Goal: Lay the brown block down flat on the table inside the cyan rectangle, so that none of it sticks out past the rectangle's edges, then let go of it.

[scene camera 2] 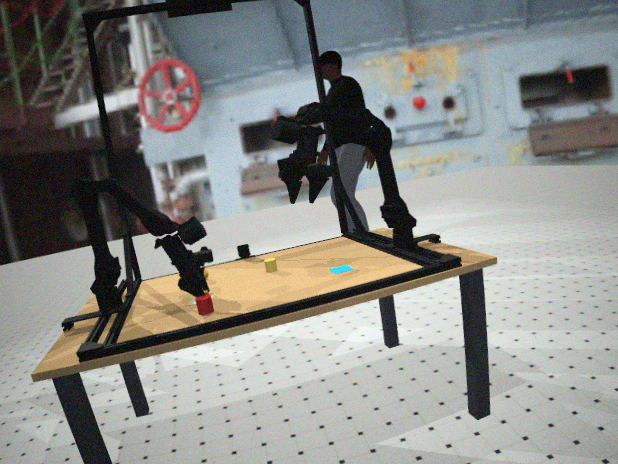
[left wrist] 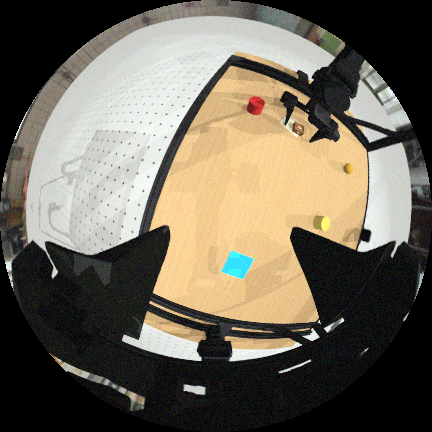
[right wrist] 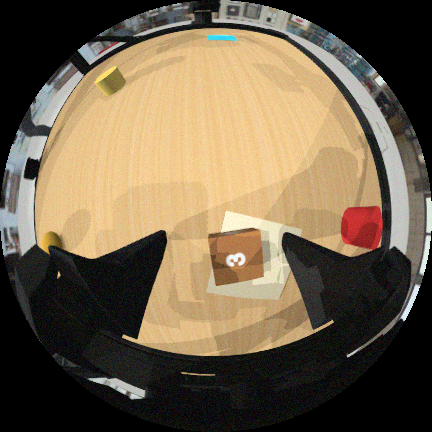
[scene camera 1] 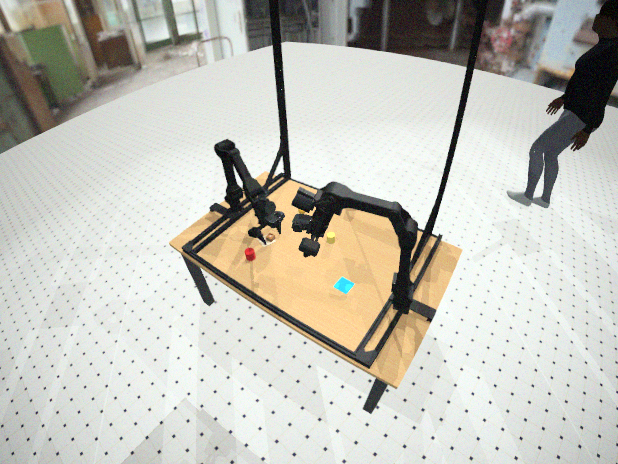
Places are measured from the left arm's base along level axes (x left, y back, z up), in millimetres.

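Pixels of known places: left gripper, fingertip midpoint: (scene camera 2: 301, 203) (left wrist: 233, 232); right gripper, fingertip midpoint: (left wrist: 297, 132) (right wrist: 226, 237) (scene camera 1: 273, 239); left arm's base, link origin: (scene camera 2: 404, 245) (left wrist: 215, 329) (scene camera 1: 401, 303); right arm's base, link origin: (scene camera 2: 110, 307) (left wrist: 313, 90) (scene camera 1: 236, 208).
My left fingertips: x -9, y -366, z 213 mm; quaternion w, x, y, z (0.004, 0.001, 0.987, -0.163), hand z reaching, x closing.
Observation:
Ahead of a thing's pixels: the offset from my left fingertips to its middle. "spot": to the spot under its first point.
The brown block @[dy -255, dx -222, dz -222 mm] (scene camera 1: 270, 237) (left wrist: 298, 128) (right wrist: 236, 257) shows a white 3 on its upper face. It sits partly over a cream square @[spot: dy -307, dx -203, dz -231 mm] (right wrist: 275, 291) on the table. My right gripper (scene camera 1: 272, 238) (left wrist: 297, 132) (right wrist: 226, 237) is open, pointing down over the block, which shows between its fingers, nearer the right-hand one in the right wrist view. In scene camera 2 the block is hidden behind the red cylinder and the gripper. The cyan rectangle @[spot: dy +130, dx -42, dz -231 mm] (scene camera 1: 344, 285) (scene camera 2: 341, 269) (left wrist: 237, 265) (right wrist: 222, 38) lies bare. My left gripper (scene camera 2: 303, 201) (left wrist: 233, 232) is open, high above the table.
A red cylinder @[dy -300, dx -89, dz -211 mm] (scene camera 1: 250, 254) (scene camera 2: 204, 304) (left wrist: 255, 105) (right wrist: 362, 226) stands near the block. A yellow cylinder @[dy +18, dx -278, dz -212 mm] (scene camera 1: 331, 237) (scene camera 2: 270, 265) (left wrist: 325, 223) (right wrist: 110, 81) and an orange-yellow ball @[dy -168, dx -439, dz -212 mm] (left wrist: 348, 168) (right wrist: 52, 242) are farther back. Black rails border the table.

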